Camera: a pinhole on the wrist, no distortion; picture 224 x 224 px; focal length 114.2 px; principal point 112.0 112.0 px. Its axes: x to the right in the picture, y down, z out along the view. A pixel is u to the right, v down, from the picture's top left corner.
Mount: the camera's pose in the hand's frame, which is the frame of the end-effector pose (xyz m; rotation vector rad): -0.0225 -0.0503 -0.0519 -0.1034 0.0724 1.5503
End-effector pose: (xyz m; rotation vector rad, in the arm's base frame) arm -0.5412 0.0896 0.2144 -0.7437 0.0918 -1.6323
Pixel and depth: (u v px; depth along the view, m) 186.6 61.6 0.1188
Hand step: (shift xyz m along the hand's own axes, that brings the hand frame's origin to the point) 0.0292 0.0392 0.0585
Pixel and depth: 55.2 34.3 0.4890
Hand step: 0.2961 -0.2429 0.4680
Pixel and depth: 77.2 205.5 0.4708
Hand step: -0.4195 -0.1333 0.4239
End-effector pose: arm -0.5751 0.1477 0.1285 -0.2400 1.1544 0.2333
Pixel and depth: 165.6 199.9 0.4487
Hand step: -0.3720 0.2153 0.3632
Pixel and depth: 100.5 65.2 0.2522
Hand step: 0.0756 -0.0491 0.2037
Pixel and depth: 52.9 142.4 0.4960
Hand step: -0.1688 -0.2474 0.4668
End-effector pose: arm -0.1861 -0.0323 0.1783 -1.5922 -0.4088 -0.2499
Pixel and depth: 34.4 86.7 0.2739
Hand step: 0.0294 -0.2056 0.2423
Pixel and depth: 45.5 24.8 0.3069
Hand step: 0.2025 -0.1975 0.2779
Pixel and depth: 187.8 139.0 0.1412
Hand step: -0.0567 0.0592 0.0772
